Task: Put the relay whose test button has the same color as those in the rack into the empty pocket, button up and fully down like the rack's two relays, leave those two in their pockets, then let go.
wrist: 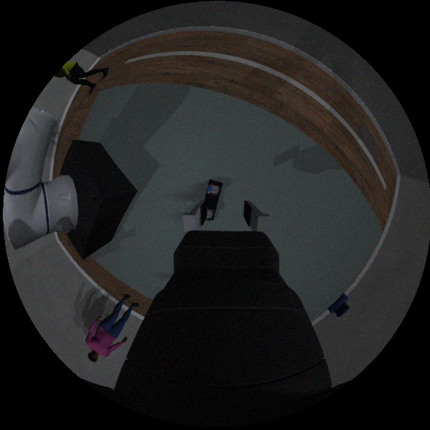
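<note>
The small black rack (215,182) lies a little above the middle of the wrist view, slightly tilted. A relay (215,189) with a blue test button sits at its far end. Another pale relay (209,215) shows at its near end, partly hidden by the left finger; its button colour cannot be made out. The dark stretch between them shows no relay. My gripper (224,207) is open and empty. Its left finger overlaps the rack's near end in the view, and its right finger is off to the right of the rack. Loose relays do not show in this view.
A large black block (97,195) stands at the left, beside the white arm links (25,200). A brown wooden border surrounds the grey-green surface (300,225). A figure in pink (102,342) is at the lower left, one in yellow (70,69) at the upper left, and a blue object (340,305) at the lower right.
</note>
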